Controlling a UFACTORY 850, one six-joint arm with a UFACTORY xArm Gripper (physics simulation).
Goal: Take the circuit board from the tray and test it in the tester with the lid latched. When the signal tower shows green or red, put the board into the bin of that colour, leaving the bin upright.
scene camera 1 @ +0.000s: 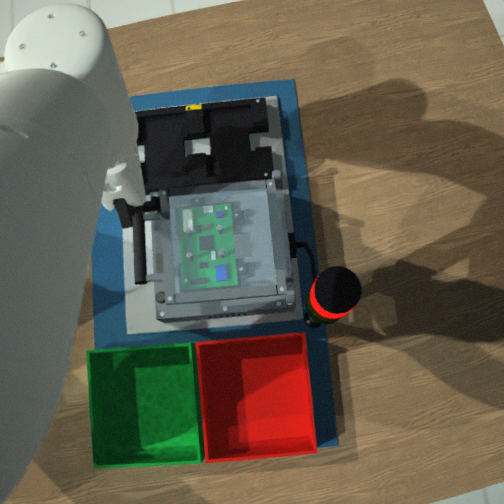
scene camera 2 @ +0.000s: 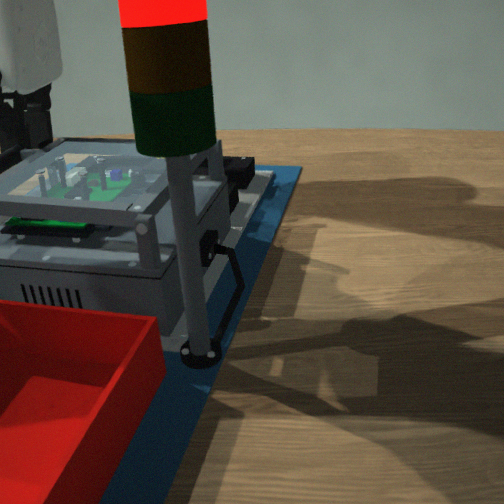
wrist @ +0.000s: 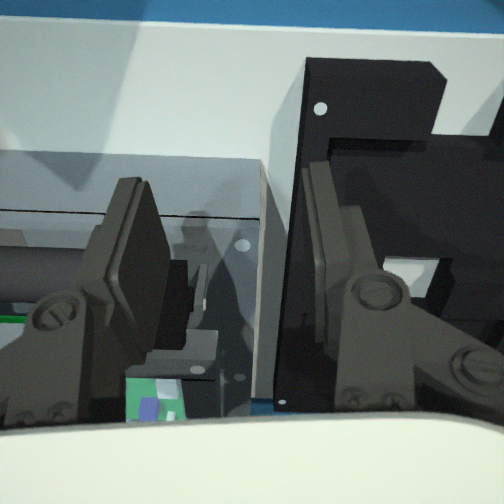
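The green circuit board lies inside the grey tester under its closed clear lid; it also shows in the side view and the wrist view. The signal tower is lit red at the top. My gripper is at the tester's left rear corner, above the black latch bar. In the wrist view its fingers are apart and hold nothing, straddling the lid's corner. The black tray behind the tester is empty.
The red bin and the green bin stand upright side by side in front of the tester, on the blue mat. The tower's cable runs to the tester's right side. My arm hides the left edge.
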